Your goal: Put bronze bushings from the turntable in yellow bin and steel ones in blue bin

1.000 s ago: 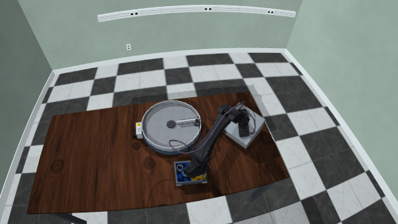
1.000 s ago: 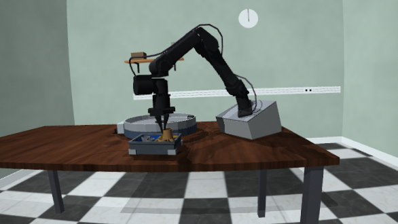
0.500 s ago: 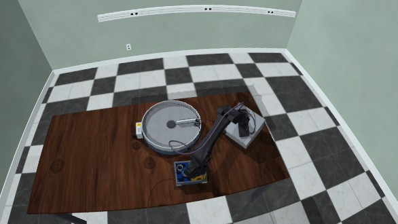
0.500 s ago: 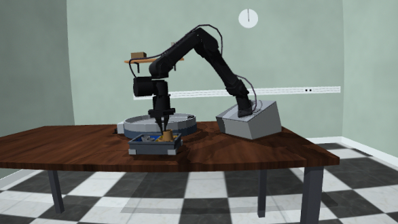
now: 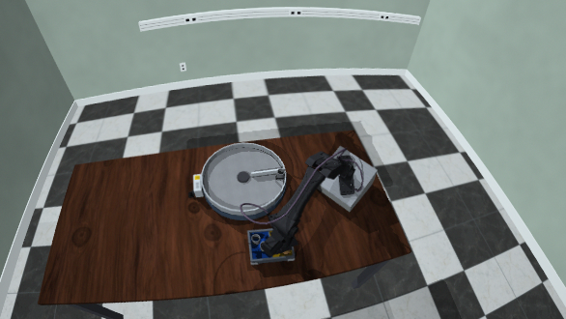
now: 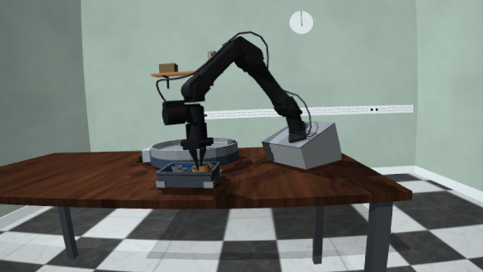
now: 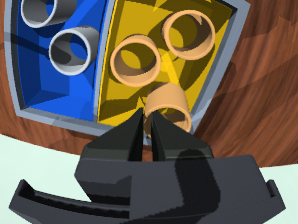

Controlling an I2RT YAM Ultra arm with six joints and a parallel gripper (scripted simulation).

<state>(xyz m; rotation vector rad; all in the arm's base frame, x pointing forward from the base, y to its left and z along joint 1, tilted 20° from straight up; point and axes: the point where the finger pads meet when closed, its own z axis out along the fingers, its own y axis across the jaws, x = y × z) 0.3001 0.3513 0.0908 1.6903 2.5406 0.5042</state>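
Now: the yellow bin 1 cm ahead of my hand, 4 cm to the right of it and 4 cm below it. From my hand the other things lie so: grey turntable (20 cm ahead, 38 cm to the right); then bin tray (5 cm ahead, 3 cm to the right, 3 cm below); then blue bin (9 cm ahead, 2 cm to the right, 4 cm below).
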